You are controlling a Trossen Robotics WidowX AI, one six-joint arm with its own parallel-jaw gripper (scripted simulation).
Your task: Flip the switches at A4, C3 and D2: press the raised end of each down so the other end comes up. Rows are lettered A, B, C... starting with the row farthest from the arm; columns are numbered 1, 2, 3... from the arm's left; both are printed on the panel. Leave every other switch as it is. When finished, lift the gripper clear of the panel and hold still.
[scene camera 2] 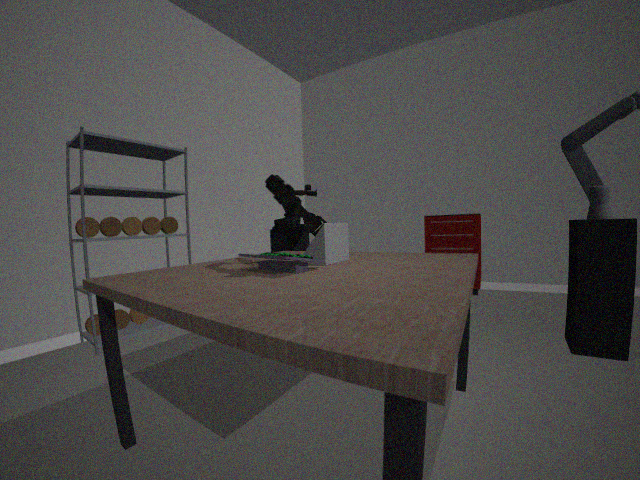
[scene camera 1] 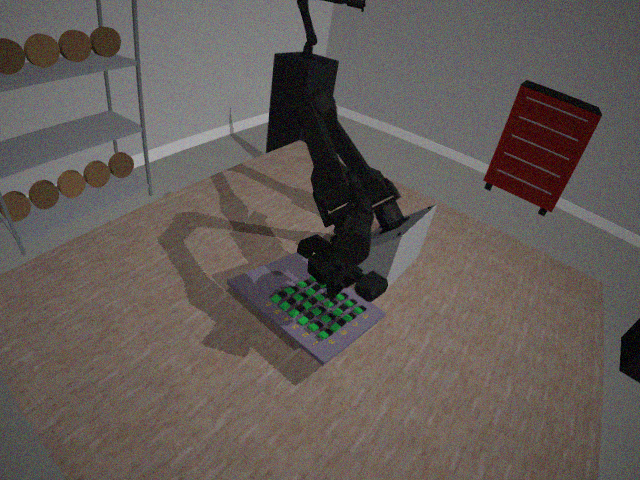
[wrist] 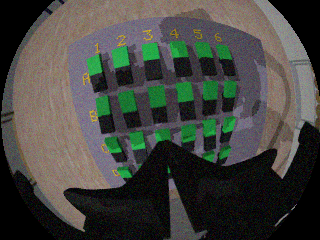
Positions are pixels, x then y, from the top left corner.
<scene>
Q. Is my gripper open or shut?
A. Shut.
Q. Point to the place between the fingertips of my gripper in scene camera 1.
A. At 330, 298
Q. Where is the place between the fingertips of my gripper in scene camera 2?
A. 291, 250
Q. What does my gripper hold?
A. Nothing.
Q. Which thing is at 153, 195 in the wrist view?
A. My gripper.
</scene>
